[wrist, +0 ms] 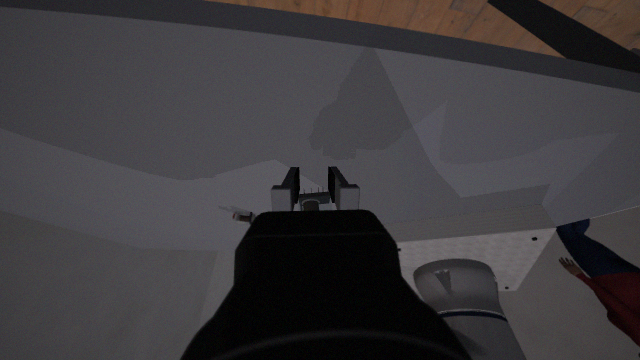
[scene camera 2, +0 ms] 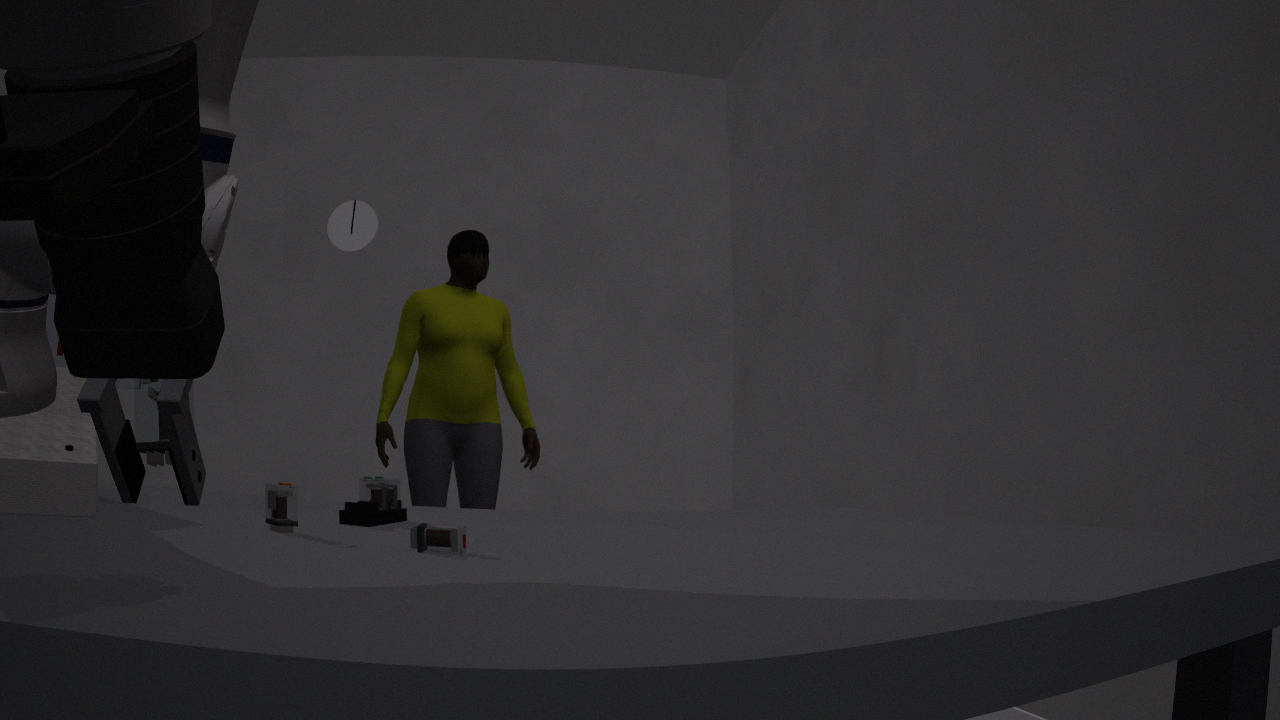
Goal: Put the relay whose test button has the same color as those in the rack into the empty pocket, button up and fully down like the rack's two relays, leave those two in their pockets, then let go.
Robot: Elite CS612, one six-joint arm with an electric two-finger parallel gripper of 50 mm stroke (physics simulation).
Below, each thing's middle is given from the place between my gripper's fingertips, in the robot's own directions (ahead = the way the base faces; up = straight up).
I see the red-button relay (scene camera 2: 428,538) 240 mm to the left of my hand, 160 mm ahead of it and 40 mm below it. From my hand the other things lie so: orange-button relay (scene camera 2: 281,499) (320 mm to the left, 30 mm below, 20 mm ahead); then black rack (scene camera 2: 364,513) (470 mm to the left, 100 mm ahead, 40 mm below).
